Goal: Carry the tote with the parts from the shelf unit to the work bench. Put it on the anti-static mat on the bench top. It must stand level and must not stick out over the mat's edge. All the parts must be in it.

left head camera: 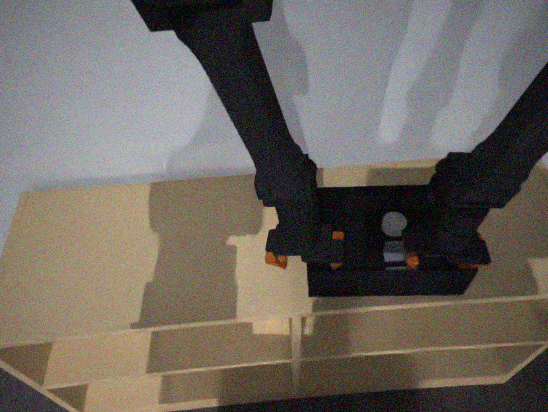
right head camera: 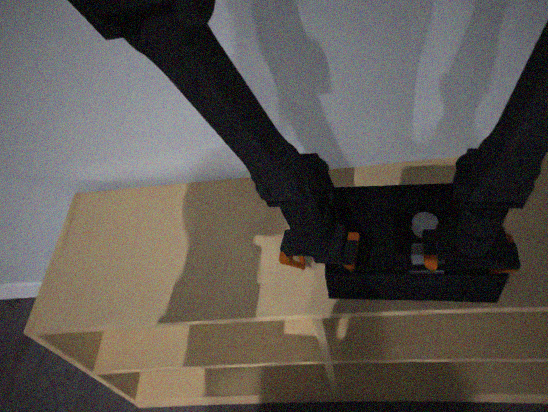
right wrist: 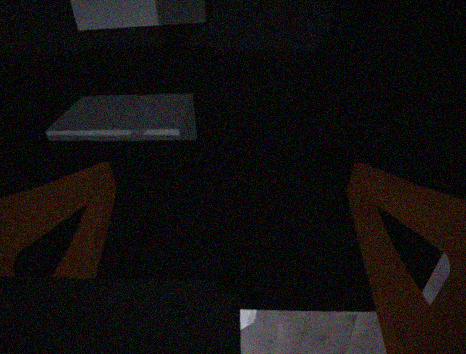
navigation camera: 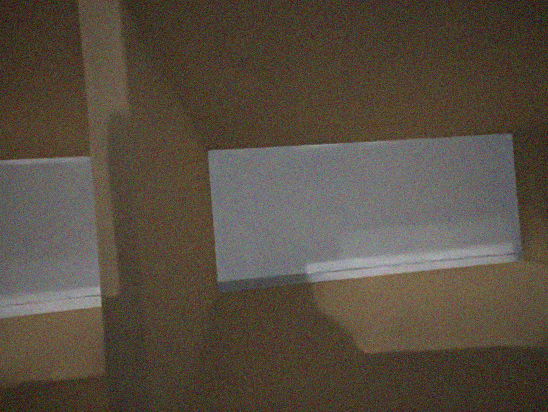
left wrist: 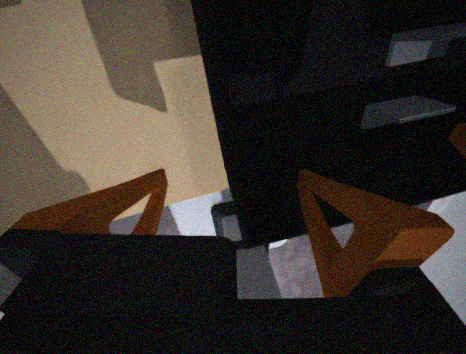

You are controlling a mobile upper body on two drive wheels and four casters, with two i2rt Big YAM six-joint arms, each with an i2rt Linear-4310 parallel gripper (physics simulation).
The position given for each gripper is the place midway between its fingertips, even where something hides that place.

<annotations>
left gripper: left head camera 309, 266; right head camera 328, 267; left wrist 232, 176; not seen in the right wrist view (out of frame); not seen in the navigation camera view (out of frame)
black tote: left head camera; right head camera; right wrist 285, 105; left wrist 288, 92; not seen in the navigation camera view (out of frame)
same spot on black tote: (right head camera: 382, 215) = (left head camera: 353, 215)
same spot on tan shelf unit: (left wrist: 100, 100) = (left head camera: 264, 259)
</annotations>
